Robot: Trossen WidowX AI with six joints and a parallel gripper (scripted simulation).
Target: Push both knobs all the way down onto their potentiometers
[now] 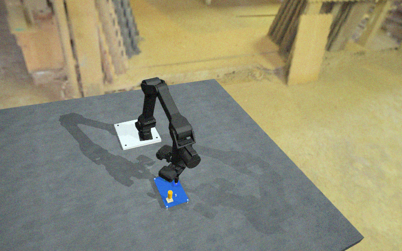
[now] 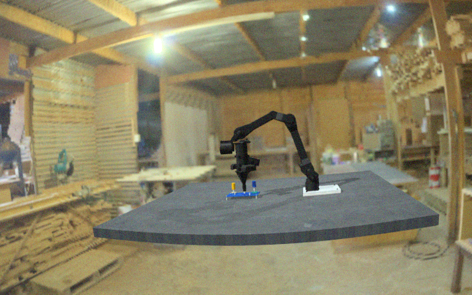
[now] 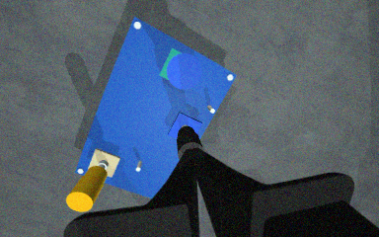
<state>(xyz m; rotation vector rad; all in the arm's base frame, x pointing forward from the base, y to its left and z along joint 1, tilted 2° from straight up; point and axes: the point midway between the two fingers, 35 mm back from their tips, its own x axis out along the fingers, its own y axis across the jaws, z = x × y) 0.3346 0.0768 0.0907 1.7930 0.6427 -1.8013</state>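
Right now my gripper tip is 20 mm above the black knob. From my gripper tip the other things lie so: orange knob (70 mm ahead, 50 mm to the right, 20 mm below).
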